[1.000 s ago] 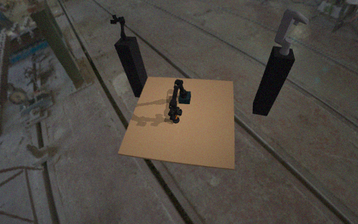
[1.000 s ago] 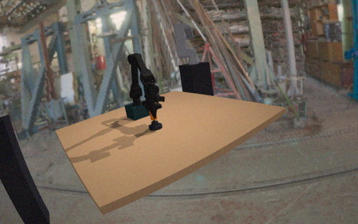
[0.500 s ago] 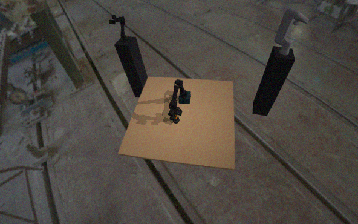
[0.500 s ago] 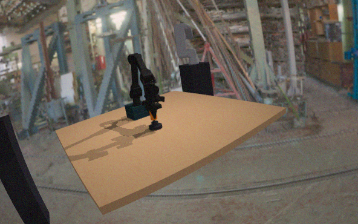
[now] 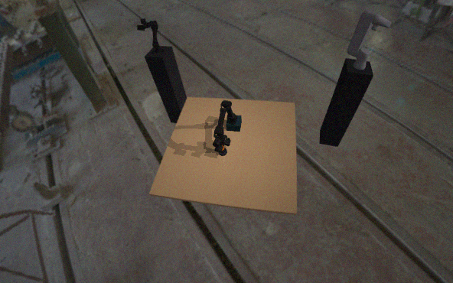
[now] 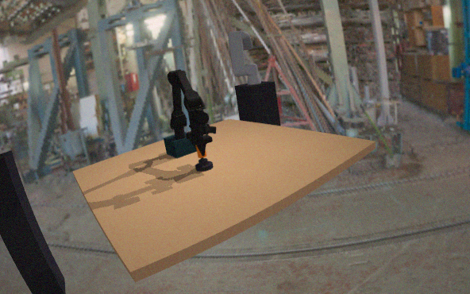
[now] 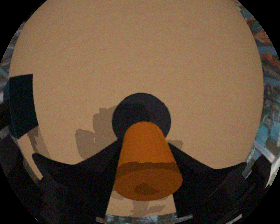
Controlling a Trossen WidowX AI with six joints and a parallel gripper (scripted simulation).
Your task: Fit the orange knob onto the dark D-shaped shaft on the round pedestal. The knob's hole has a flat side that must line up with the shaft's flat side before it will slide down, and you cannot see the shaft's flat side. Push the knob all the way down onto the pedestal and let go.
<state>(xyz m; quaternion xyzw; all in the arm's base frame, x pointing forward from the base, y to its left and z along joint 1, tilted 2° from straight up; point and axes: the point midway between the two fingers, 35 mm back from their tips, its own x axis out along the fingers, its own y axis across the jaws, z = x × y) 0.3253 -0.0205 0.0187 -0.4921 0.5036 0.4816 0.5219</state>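
The orange knob is 20 mm above my gripper tip. Round my gripper tip: pedestal 40 mm below.
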